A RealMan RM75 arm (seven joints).
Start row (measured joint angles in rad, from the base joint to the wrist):
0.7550 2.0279 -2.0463 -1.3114 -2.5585 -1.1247 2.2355
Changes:
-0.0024 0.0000 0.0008 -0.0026 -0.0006 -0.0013 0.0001
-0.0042 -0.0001 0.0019 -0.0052 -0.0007 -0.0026 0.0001
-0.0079 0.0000 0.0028 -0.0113 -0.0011 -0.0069 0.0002
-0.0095 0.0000 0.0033 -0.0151 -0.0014 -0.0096 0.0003
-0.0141 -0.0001 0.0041 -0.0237 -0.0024 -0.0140 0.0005
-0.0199 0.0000 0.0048 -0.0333 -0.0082 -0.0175 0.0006
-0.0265 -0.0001 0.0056 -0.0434 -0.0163 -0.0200 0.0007
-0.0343 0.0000 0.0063 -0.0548 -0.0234 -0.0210 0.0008
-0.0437 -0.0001 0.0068 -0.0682 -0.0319 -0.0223 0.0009
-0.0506 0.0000 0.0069 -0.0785 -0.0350 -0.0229 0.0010
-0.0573 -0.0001 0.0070 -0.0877 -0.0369 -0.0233 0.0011
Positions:
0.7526 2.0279 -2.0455 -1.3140 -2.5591 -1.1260 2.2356
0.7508 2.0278 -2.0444 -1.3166 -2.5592 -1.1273 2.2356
0.7471 2.0279 -2.0435 -1.3227 -2.5596 -1.1316 2.2357
0.7455 2.0279 -2.0430 -1.3265 -2.5599 -1.1343 2.2358
0.7409 2.0278 -2.0422 -1.3351 -2.5609 -1.1387 2.2360
0.7351 2.0279 -2.0415 -1.3447 -2.5667 -1.1422 2.2361
0.7285 2.0278 -2.0407 -1.3548 -2.5748 -1.1447 2.2362
0.7207 2.0279 -2.0400 -1.3662 -2.5819 -1.1457 2.2363
0.7113 2.0278 -2.0395 -1.3796 -2.5904 -1.1470 2.2364
0.7044 2.0279 -2.0394 -1.3899 -2.5935 -1.1476 2.2365
0.6977 2.0278 -2.0393 -1.3991 -2.5954 -1.1480 2.2366

